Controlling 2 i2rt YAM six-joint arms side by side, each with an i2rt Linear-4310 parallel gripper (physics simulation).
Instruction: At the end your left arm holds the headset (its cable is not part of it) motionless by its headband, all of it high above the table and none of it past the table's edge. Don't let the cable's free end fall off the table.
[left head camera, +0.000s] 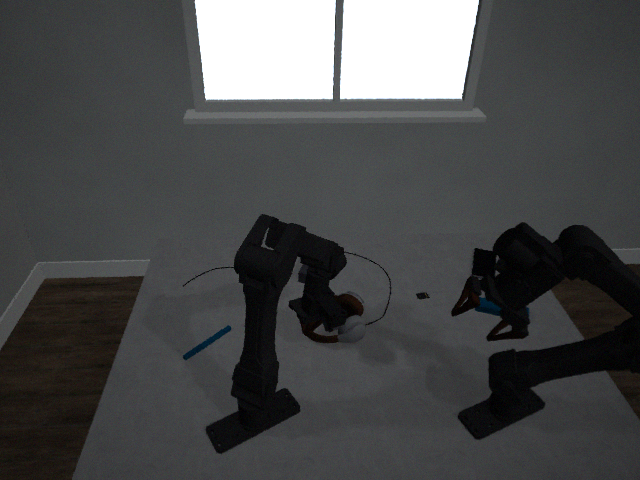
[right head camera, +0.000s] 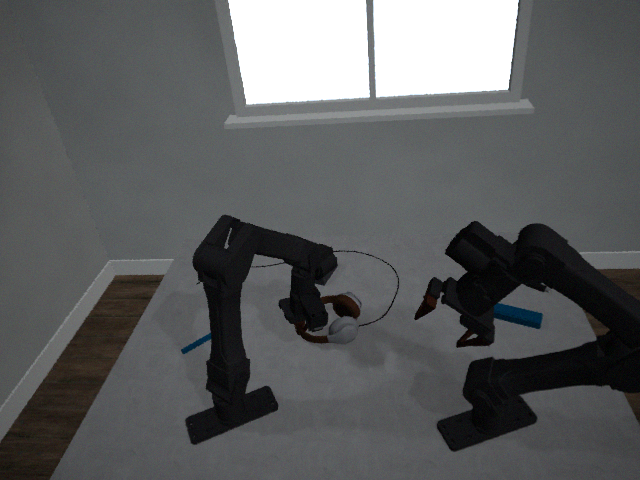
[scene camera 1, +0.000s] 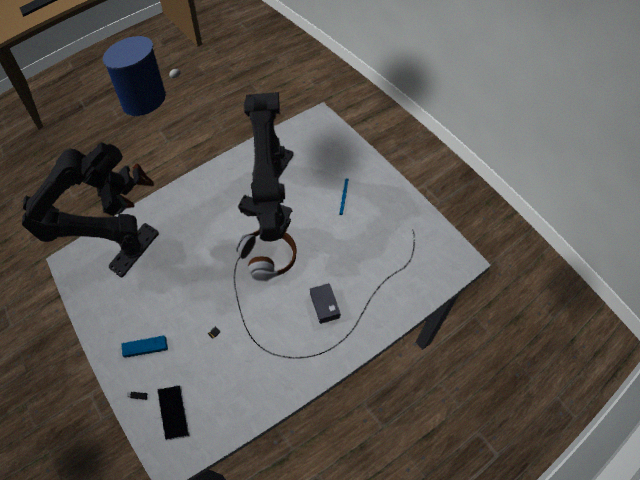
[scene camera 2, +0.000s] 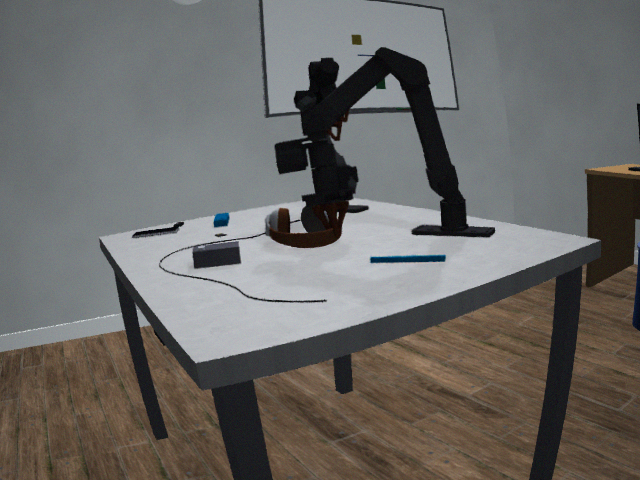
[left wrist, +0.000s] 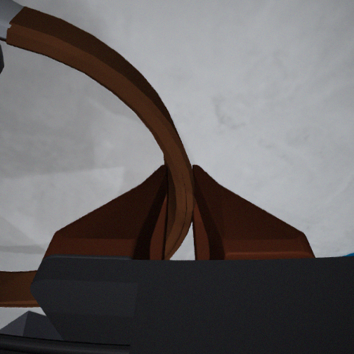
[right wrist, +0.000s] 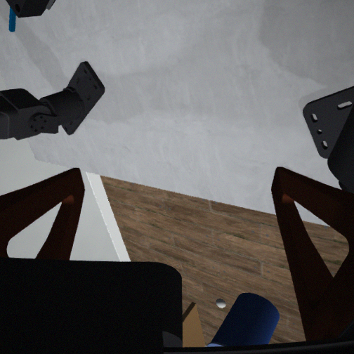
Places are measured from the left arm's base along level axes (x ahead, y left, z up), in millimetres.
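Where they show: left gripper, between the fingertips: (left head camera: 306, 333) (right head camera: 300, 332) (scene camera 1: 281, 234) (scene camera 2: 335, 236); right gripper, between the fingertips: (left head camera: 469, 326) (right head camera: 436, 331) (scene camera 1: 143, 194) (scene camera 2: 341, 131); left arm's base, origin of its link: (left head camera: 254, 420) (right head camera: 232, 415) (scene camera 2: 454, 233); right arm's base, origin of its link: (left head camera: 501, 411) (right head camera: 486, 423) (scene camera 1: 133, 250).
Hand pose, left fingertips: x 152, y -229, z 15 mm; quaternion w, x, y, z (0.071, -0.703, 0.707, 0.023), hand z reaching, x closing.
Things, the pixels of their top centre, and the offset from my left fingertips. Level surfaces: height alone.
- grey-white table, height of its surface: dz -15 mm
- dark grey box, centre of its top: (scene camera 2: 215, 244) (scene camera 1: 324, 300) dx +216, dy -158, dz +26 mm
- blue stick, centre of its top: (scene camera 2: 408, 256) (left head camera: 207, 340) (right head camera: 206, 336) (scene camera 1: 344, 195) dx +116, dy +223, dz -5 mm
- blue block, centre of its top: (right head camera: 512, 311) (scene camera 2: 221, 216) (scene camera 1: 143, 345) (left head camera: 502, 306) dx -205, dy -510, dz +5 mm
- black slab, centre of its top: (scene camera 1: 172, 412) (scene camera 2: 155, 231) (left head camera: 484, 262) dx -29, dy -639, dz -7 mm
- small chip, centre of its top: (scene camera 1: 214, 332) dx -38, dy -371, dz -13 mm
The headset (left head camera: 352, 330) (right head camera: 342, 330) (scene camera 1: 293, 253) (scene camera 2: 299, 240) (left wrist: 125, 82) has a brown headband and white-grey earcups; it rests on the grey-white table (scene camera 1: 232, 403). My left gripper (scene camera 2: 336, 230) (left wrist: 179, 175) points down and is shut on the headband, which runs between its fingertips. The thin black cable (left head camera: 390, 284) (right head camera: 398, 284) (scene camera 1: 297, 357) (scene camera 2: 217, 281) curves over the table; its free end lies on the table, inside the edge. My right gripper (left head camera: 471, 326) (right head camera: 436, 332) (scene camera 1: 142, 194) (right wrist: 177, 177) is open and empty, raised well away from the headset.
A dark grey box (scene camera 1: 323, 302) (scene camera 2: 219, 255) stands inside the cable's curve. A blue stick (left head camera: 206, 342) (scene camera 1: 343, 196) (scene camera 2: 408, 258) lies near the headset. A blue block (scene camera 1: 144, 346), a black slab (scene camera 1: 173, 412) and a small chip (scene camera 1: 214, 332) lie farther off.
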